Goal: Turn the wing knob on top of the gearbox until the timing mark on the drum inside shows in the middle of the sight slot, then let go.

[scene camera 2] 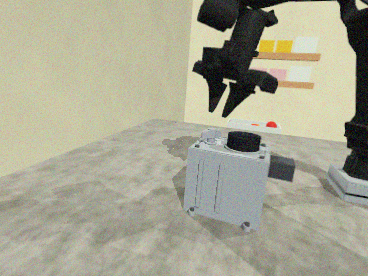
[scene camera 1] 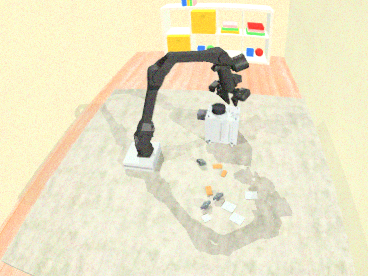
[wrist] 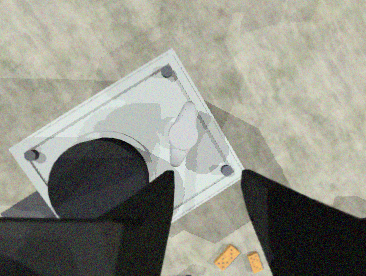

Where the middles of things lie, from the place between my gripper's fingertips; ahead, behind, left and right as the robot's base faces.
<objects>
The grey wing knob (wrist: 180, 133) is 2 cm to the left of my hand and 6 cm below it. From my hand the other things lie so: gearbox (scene camera 2: 226, 181): 6 cm behind, 2 cm to the left, 11 cm below.
</objects>
